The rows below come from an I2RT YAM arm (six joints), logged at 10 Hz.
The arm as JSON. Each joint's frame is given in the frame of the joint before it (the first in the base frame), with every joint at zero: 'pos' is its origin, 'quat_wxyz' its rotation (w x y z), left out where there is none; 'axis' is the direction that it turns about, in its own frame. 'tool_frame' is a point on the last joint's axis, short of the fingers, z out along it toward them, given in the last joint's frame.
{
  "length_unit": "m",
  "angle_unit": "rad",
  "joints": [
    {
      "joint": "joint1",
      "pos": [
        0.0,
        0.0,
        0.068
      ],
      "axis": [
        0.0,
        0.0,
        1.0
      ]
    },
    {
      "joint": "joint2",
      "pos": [
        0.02,
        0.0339,
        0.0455
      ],
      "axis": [
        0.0,
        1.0,
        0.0
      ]
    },
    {
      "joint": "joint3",
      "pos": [
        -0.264,
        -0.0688,
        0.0
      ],
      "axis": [
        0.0,
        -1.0,
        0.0
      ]
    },
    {
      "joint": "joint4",
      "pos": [
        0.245,
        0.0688,
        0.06
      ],
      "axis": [
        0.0,
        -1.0,
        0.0
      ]
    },
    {
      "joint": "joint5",
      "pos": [
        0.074,
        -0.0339,
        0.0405
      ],
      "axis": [
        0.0,
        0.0,
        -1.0
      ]
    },
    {
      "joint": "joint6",
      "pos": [
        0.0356,
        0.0,
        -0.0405
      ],
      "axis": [
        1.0,
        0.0,
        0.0
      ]
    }
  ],
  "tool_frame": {
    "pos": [
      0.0,
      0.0,
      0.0
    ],
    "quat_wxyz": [
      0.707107,
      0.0,
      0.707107,
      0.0
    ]
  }
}
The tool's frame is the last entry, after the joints.
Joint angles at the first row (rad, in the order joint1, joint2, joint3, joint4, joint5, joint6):
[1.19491, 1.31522, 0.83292, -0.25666, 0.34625, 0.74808]
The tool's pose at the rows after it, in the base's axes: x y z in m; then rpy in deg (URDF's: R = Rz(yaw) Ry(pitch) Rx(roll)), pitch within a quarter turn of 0, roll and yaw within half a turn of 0:
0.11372 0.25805 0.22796 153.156 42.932 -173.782
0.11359 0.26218 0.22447 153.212 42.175 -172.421
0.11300 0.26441 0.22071 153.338 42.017 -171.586
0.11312 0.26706 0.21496 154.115 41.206 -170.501
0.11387 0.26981 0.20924 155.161 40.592 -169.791
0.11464 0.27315 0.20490 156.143 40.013 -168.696
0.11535 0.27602 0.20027 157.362 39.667 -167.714
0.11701 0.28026 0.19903 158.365 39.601 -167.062
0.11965 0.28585 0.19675 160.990 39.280 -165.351
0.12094 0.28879 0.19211 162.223 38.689 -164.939
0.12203 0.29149 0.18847 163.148 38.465 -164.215
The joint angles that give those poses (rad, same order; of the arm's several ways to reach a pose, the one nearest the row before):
[1.19727, 1.34649, 0.83139, -0.24890, 0.33539, 0.75737]
[1.20035, 1.36638, 0.83457, -0.23714, 0.31313, 0.75131]
[1.20415, 1.37861, 0.82914, -0.22055, 0.30533, 0.74573]
[1.20575, 1.39947, 0.82719, -0.21336, 0.29433, 0.74499]
[1.20656, 1.42290, 0.82814, -0.20875, 0.29306, 0.74685]
[1.20744, 1.44605, 0.83436, -0.20708, 0.28686, 0.74270]
[1.20877, 1.46834, 0.83894, -0.20516, 0.28811, 0.73842]
[1.20916, 1.49067, 0.85678, -0.21132, 0.29303, 0.73406]
[1.20877, 1.52477, 0.88705, -0.23645, 0.30398, 0.72261]
[1.20880, 1.54931, 0.89661, -0.24237, 0.30906, 0.72689]
[1.20879, 1.56893, 0.90330, -0.24043, 0.31082, 0.72196]

